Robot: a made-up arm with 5 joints.
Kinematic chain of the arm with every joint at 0, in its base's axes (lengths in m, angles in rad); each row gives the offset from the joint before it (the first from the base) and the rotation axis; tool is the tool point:
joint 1: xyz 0 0 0.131 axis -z
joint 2: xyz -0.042 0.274 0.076 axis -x
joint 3: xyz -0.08 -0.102 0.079 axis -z
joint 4: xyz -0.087 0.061 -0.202 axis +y
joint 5: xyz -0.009 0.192 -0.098 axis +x
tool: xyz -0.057 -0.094 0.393
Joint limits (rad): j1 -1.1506..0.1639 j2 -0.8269..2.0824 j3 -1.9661..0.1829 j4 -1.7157..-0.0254 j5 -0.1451..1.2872
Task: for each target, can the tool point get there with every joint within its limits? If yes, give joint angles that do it. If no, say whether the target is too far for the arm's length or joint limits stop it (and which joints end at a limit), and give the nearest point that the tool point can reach.
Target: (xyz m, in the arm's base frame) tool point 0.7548 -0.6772 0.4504
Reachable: no: joint limits stop it (at a limit: joint 1, joint 4, joint 5) | nearest point 0.1885 -0.3019 0.3188 | short by 0.692 m
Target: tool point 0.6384 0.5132 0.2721
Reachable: no: joint limits stop it (at a limit: joint 1, joint 2, joint 3) | nearest point 0.0847 0.3587 0.4063 | short by 0.590 m
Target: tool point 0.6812 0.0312 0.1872
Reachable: no: joint limits stop it (at a limit: joint 1, joint 3) | nearest point 0.1842 -0.1561 0.1957 | short by 0.531 m
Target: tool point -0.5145 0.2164 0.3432
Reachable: yes | joints -0.2628 1.5517 -0.4600 -0.6007 0.1216
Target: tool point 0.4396 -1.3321 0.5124
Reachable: no: too far | nearest point 0.0080 -0.4599 0.3245 | short by 0.991 m
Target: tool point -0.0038 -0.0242 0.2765
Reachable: yes | joints -0.4136 0.8946 -1.3587 -1.4274 1.0543
